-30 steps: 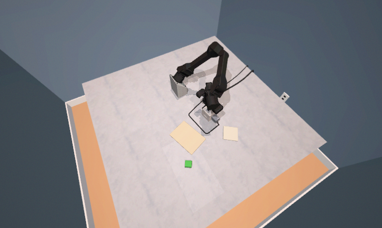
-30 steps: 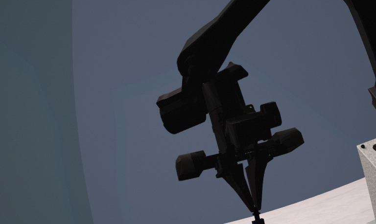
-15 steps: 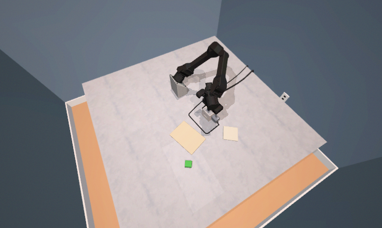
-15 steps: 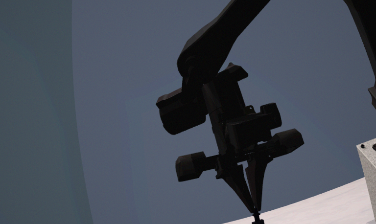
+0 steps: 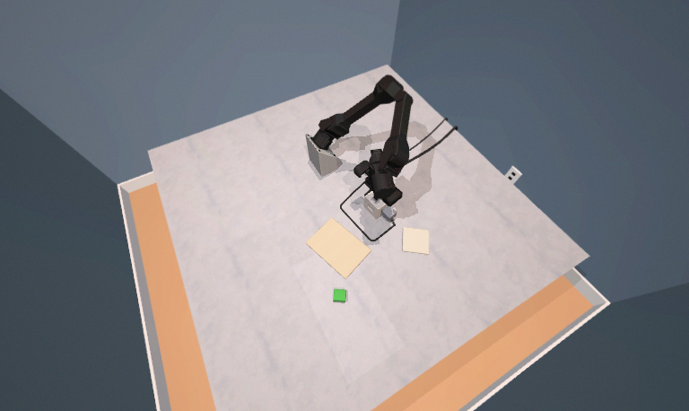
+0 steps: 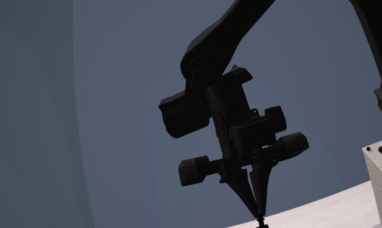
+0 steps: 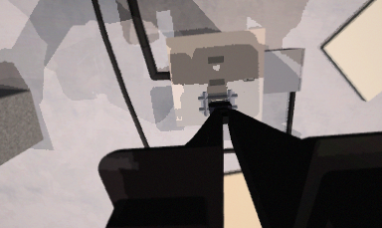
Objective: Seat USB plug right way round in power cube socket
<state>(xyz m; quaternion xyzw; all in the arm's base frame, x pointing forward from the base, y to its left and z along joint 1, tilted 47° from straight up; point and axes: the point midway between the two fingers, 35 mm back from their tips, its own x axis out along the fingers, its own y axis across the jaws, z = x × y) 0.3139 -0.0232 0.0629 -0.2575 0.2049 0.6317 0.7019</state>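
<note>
My gripper tip is now 20 mm above the USB plug. Round my gripper tip: tan sheet (210 mm to the right, 110 mm below, 40 mm ahead); then green block (310 mm to the right, 180 mm ahead, 100 mm below).
</note>
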